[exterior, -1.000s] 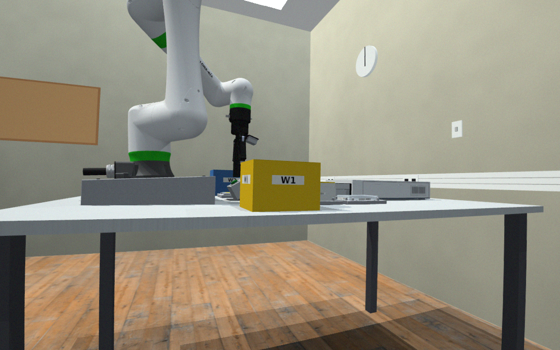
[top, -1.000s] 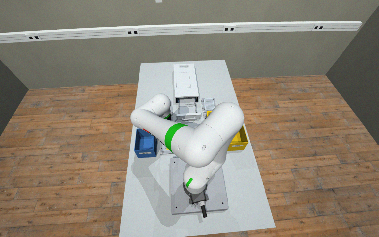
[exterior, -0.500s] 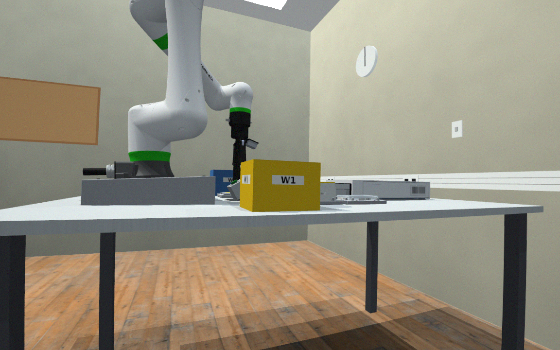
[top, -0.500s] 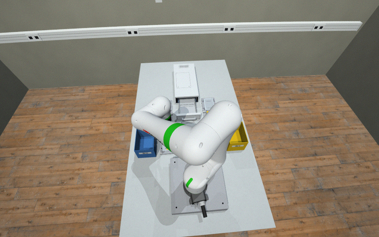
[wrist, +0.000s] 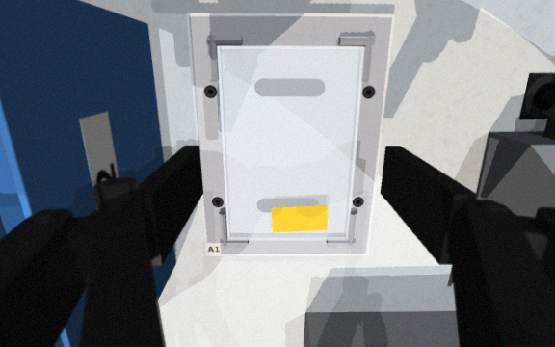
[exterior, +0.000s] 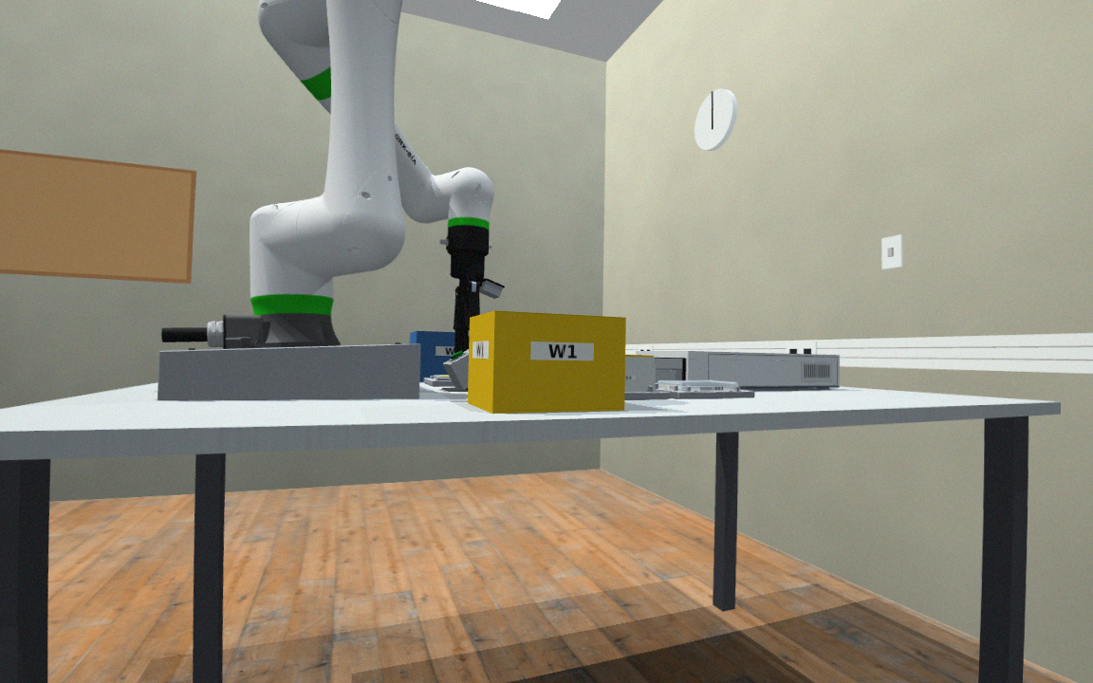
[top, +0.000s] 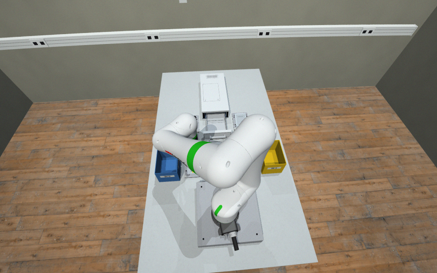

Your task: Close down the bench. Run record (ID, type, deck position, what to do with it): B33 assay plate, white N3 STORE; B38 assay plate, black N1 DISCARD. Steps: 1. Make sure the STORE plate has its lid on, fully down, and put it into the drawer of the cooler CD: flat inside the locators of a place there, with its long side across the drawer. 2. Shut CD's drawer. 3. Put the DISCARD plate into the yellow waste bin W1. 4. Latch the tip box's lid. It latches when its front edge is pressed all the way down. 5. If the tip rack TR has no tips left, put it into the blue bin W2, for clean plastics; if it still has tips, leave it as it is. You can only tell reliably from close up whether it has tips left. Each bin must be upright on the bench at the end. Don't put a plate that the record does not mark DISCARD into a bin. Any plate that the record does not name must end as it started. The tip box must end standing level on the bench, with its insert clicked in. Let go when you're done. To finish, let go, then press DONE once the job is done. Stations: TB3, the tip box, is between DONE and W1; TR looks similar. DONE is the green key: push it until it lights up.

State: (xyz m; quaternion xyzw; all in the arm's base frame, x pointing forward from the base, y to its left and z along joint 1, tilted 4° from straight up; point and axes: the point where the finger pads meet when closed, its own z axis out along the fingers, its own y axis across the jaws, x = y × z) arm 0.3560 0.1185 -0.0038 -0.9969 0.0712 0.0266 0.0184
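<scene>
Now: hand 6 cm above the clear plate lid. From my hand the other things lie so: grey slotted nest: 7 cm below; then blue bin W2: 1 cm ahead, 15 cm to the left, 4 cm below; then green DONE key: 8 cm behind, 17 cm to the right, 1 cm below.
</scene>
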